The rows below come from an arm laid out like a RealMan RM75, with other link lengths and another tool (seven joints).
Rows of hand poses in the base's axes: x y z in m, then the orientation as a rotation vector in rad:
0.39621 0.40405 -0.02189 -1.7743 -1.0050 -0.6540
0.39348 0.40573 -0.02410 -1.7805 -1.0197 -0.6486
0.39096 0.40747 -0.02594 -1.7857 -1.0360 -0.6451
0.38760 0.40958 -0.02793 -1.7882 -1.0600 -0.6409
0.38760 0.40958 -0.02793 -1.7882 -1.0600 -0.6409
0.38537 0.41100 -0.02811 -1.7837 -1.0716 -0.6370
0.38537 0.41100 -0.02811 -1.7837 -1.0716 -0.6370
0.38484 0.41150 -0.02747 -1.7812 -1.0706 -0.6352
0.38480 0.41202 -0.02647 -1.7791 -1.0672 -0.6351
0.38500 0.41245 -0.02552 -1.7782 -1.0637 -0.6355
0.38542 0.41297 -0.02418 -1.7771 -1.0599 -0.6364
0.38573 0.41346 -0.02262 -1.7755 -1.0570 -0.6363
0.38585 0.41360 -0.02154 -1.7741 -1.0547 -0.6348
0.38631 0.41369 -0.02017 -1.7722 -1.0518 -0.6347
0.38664 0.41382 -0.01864 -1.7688 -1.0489 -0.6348
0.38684 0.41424 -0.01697 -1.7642 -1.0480 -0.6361
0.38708 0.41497 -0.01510 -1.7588 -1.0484 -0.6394
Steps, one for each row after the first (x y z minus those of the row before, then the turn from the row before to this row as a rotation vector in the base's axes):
-0.00273 0.00168 -0.00221 -0.0127 -0.0042 0.0068
-0.00252 0.00174 -0.00184 -0.0123 -0.0063 0.0072
-0.00336 0.00211 -0.00199 -0.0139 -0.0098 0.0127
0.00000 0.00000 0.00000 0.0000 0.0000 0.0000
-0.00223 0.00142 -0.00018 -0.0026 -0.0033 0.0098
0.00000 0.00000 0.00000 0.0000 0.0000 0.0000
-0.00053 0.00050 0.00064 0.0021 0.0019 0.0015
-0.00004 0.00052 0.00100 0.0032 0.0020 -0.0006
0.00020 0.00043 0.00095 0.0024 0.0016 -0.0015
0.00042 0.00052 0.00134 0.0028 0.0014 -0.0017
0.00031 0.00049 0.00156 0.0026 0.0017 -0.0006
0.00012 0.00014 0.00108 0.0019 0.0023 0.0002
0.00046 0.00009 0.00137 0.0028 0.0017 -0.0005
0.00033 0.00013 0.00153 0.0041 0.0016 0.0002
0.00020 0.00042 0.00167 0.0044 -0.0003 0.0013
0.00024 0.00073 0.00187 0.0048 -0.0023 0.0014

